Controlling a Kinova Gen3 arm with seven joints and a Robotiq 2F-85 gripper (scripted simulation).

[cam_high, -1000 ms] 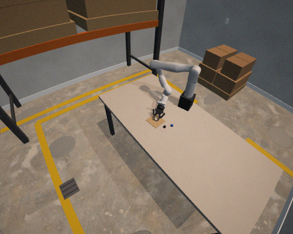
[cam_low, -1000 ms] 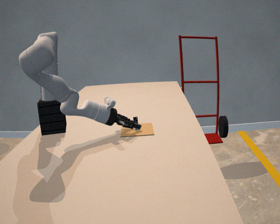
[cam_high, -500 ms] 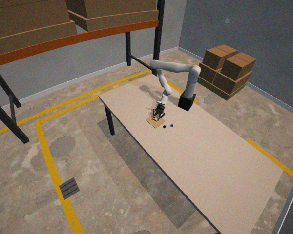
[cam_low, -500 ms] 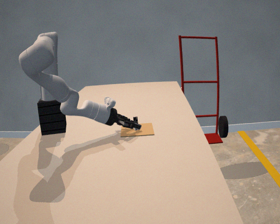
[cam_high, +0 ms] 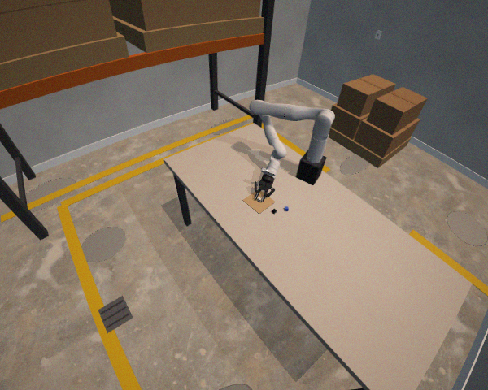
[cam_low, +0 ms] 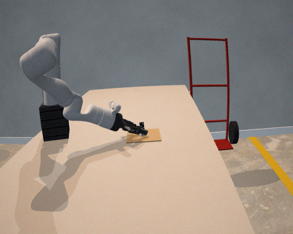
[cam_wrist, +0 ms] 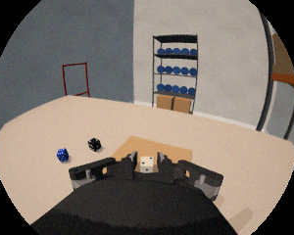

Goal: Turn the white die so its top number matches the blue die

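The white die is 1 cm below my hand. The rest, counted from my hand: tan mat (1 cm ahead, 2 cm below); blue die (9 cm behind, 14 cm to the left, 2 cm below); black die (2 cm behind, 12 cm to the left, 2 cm below).
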